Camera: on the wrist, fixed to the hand. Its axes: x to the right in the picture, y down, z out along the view.
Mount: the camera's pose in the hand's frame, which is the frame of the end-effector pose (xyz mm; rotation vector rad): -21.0 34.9 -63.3 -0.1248 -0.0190 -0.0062
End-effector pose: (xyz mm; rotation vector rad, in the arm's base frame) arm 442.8 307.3 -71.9 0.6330 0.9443 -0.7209
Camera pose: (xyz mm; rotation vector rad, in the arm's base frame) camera 430.8 381.5 -75.8 0.5129 0.9662 -0.6669
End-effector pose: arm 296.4 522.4 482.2 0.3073 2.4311 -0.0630
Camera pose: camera 280.6 559.9 545.5 0.2418 2.4048 0.0825
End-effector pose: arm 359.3 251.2 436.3 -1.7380 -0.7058 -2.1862
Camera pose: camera 328.6 186.6 412.9 -1.8205 -0.5913 -2.2651
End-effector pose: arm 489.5 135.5 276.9 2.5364 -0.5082 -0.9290
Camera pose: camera 510.0 129.9 349.1 2.4209 -0.4342 -0.9573
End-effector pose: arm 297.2 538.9 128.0 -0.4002 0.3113 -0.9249
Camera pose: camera 283.0 562.3 57.9 -0.5246 0.3516 -0.9099
